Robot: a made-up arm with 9 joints. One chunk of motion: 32 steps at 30 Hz.
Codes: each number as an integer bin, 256 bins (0 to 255) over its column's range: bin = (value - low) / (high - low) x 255, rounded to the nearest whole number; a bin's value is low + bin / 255 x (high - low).
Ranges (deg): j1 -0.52..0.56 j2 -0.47..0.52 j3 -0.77..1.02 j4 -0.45..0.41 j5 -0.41..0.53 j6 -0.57..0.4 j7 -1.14..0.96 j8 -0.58..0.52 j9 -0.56..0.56
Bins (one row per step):
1: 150 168 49 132 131 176 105 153 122
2: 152 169 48 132 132 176 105 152 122
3: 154 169 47 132 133 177 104 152 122
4: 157 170 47 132 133 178 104 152 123
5: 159 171 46 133 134 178 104 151 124
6: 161 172 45 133 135 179 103 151 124
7: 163 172 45 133 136 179 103 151 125
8: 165 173 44 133 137 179 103 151 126
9: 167 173 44 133 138 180 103 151 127
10: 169 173 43 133 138 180 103 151 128
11: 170 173 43 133 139 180 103 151 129
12: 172 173 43 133 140 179 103 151 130
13: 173 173 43 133 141 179 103 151 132
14: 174 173 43 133 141 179 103 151 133
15: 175 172 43 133 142 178 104 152 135
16: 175 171 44 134 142 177 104 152 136
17: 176 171 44 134 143 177 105 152 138
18: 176 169 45 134 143 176 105 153 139
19: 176 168 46 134 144 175 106 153 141
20: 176 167 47 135 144 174 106 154 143
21: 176 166 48 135 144 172 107 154 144
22: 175 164 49 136 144 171 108 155 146
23: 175 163 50 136 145 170 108 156 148
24: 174 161 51 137 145 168 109 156 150
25: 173 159 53 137 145 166 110 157 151
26: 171 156 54 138 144 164 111 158 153
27: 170 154 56 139 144 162 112 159 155
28: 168 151 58 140 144 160 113 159 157
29: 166 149 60 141 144 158 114 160 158
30: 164 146 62 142 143 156 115 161 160
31: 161 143 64 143 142 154 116 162 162
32: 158 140 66 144 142 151 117 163 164
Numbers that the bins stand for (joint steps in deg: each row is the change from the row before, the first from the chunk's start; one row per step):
1: 0.115 0.182 -0.426 -0.005 0.073 0.099 -0.275 0.080 -0.024
2: 0.124 0.186 -0.433 -0.005 0.077 0.099 -0.275 0.076 -0.024
3: 0.132 0.186 -0.440 -0.005 0.080 0.103 -0.284 0.076 -0.024
4: 0.145 0.190 -0.440 -0.005 0.080 0.107 -0.284 0.076 -0.020
5: 0.153 0.194 -0.447 -0.001 0.084 0.107 -0.284 0.071 -0.015
6: 0.162 0.198 -0.454 -0.001 0.088 0.111 -0.292 0.071 -0.015
7: 0.170 0.198 -0.454 -0.001 0.091 0.111 -0.292 0.071 -0.011
8: 0.179 0.202 -0.461 -0.001 0.095 0.111 -0.292 0.071 -0.007
9: 0.187 0.202 -0.461 -0.001 0.099 0.115 -0.292 0.071 -0.002
10: 0.196 0.202 -0.468 -0.001 0.099 0.115 -0.292 0.071 0.002
11: 0.200 0.202 -0.468 -0.001 0.102 0.115 -0.292 0.071 0.007
12: 0.208 0.202 -0.468 -0.001 0.106 0.111 -0.292 0.071 0.011
13: 0.213 0.202 -0.468 -0.001 0.110 0.111 -0.292 0.071 0.020
14: 0.217 0.202 -0.468 -0.001 0.110 0.111 -0.292 0.071 0.024
15: 0.221 0.198 -0.468 -0.001 0.113 0.107 -0.284 0.076 0.033
16: 0.221 0.194 -0.461 0.002 0.113 0.103 -0.284 0.076 0.037
17: 0.225 0.194 -0.461 0.002 0.117 0.103 -0.275 0.076 0.046
18: 0.225 0.186 -0.454 0.002 0.117 0.099 -0.275 0.080 0.051
19: 0.225 0.182 -0.447 0.002 0.121 0.096 -0.267 0.080 0.059
20: 0.225 0.178 -0.440 0.005 0.121 0.092 -0.267 0.084 0.068
21: 0.225 0.174 -0.433 0.005 0.121 0.084 -0.259 0.084 0.072
22: 0.221 0.167 -0.426 0.009 0.121 0.080 -0.251 0.089 0.081
23: 0.221 0.163 -0.419 0.009 0.125 0.077 -0.251 0.093 0.090
24: 0.217 0.155 -0.412 0.012 0.125 0.069 -0.242 0.093 0.099
25: 0.213 0.147 -0.398 0.012 0.125 0.061 -0.234 0.097 0.103
26: 0.204 0.136 -0.391 0.015 0.121 0.054 -0.226 0.102 0.112
27: 0.200 0.128 -0.377 0.019 0.121 0.046 -0.218 0.106 0.121
28: 0.192 0.116 -0.363 0.022 0.121 0.039 -0.209 0.106 0.130
29: 0.183 0.108 -0.349 0.026 0.121 0.031 -0.201 0.110 0.134
30: 0.175 0.097 -0.335 0.029 0.117 0.023 -0.193 0.115 0.143
31: 0.162 0.085 -0.321 0.032 0.113 0.016 -0.185 0.119 0.152
32: 0.149 0.074 -0.307 0.036 0.113 0.004 -0.176 0.123 0.160

